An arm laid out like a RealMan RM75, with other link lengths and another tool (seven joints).
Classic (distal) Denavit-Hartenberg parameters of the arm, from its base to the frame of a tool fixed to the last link. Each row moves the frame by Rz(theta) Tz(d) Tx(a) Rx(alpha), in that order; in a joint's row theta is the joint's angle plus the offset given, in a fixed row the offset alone. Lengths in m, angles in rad.
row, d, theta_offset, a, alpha
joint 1, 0.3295, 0, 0, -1.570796
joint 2, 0, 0, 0, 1.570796
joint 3, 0.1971, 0, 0, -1.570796
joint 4, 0, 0, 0, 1.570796
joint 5, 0.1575, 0, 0, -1.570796
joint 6, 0, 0, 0, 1.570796
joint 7, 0.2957, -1.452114, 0.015, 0.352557
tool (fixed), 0.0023, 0, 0, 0
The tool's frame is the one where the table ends.
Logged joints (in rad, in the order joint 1, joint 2, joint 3, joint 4, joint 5, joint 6, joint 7), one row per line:
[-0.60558 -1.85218 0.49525 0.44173 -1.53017 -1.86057 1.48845]
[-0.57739 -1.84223 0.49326 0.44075 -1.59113 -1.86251 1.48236]
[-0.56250 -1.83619 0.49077 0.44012 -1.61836 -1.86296 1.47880]
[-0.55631 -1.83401 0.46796 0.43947 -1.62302 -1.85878 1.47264]
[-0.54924 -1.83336 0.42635 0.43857 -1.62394 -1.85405 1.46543]
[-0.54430 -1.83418 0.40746 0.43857 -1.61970 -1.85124 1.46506]
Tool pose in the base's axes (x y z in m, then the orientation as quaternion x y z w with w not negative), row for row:
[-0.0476 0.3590 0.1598 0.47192 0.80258 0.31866 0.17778]
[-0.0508 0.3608 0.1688 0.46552 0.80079 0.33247 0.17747]
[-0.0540 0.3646 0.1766 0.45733 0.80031 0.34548 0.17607]
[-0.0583 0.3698 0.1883 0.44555 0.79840 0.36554 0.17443]
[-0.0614 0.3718 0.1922 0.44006 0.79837 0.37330 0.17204]
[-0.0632 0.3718 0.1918 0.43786 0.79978 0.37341 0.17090]
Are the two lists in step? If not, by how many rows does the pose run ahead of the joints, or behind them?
The pose runs 1 row ahead of the joints: the pose in row i belongs to the joints in row i + 1.
